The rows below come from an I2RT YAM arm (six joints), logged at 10 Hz.
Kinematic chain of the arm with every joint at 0, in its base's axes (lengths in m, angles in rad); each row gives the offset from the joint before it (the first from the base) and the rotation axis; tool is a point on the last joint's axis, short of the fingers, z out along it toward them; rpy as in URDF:
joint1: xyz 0 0 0.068 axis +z
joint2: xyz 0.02 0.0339 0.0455 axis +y
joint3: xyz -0.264 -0.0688 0 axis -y
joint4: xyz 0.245 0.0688 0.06 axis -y
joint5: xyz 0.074 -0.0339 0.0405 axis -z
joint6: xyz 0.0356 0 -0.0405 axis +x
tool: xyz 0 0 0 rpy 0 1.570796 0
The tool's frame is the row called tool.
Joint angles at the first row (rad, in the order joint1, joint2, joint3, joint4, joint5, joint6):
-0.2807 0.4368 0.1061 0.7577 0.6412 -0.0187
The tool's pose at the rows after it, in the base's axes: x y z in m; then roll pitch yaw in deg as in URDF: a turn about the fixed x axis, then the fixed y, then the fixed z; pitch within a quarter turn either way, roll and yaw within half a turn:
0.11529, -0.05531, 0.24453, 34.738, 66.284, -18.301
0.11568, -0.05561, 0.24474, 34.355, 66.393, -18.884
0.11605, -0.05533, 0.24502, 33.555, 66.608, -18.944
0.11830, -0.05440, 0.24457, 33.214, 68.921, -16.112
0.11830, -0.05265, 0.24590, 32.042, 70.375, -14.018
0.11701, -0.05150, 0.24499, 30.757, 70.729, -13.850
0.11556, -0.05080, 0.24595, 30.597, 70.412, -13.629
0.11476, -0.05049, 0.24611, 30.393, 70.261, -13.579
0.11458, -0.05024, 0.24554, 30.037, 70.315, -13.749
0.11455, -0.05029, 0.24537, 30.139, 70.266, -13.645
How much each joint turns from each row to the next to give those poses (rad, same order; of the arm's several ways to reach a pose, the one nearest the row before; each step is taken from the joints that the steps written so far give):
0.0010 0.0083 -0.0003 0.0071 0.0014 -0.0012
-0.0011 0.0058 0.0010 0.0056 0.0016 -0.0046
0.0001 -0.0022 0.0020 -0.0082 -0.0129 0.0000
0.0002 -0.0169 0.0164 -0.0875 -0.0510 0.0242
0.0001 -0.0292 0.0153 -0.0772 -0.0547 0.0142
-0.0003 -0.0223 -0.0024 -0.0262 -0.0256 0.0008
0.0007 -0.0155 0.0013 -0.0120 -0.0057 0.0013
-0.0006 -0.0087 -0.0006 -0.0056 -0.0049 0.0007
0.0009 -0.0032 -0.0023 -0.0011 -0.0026 -0.0015
-0.0006 0.0000 -0.0008 0.0012 -0.0005 0.0009

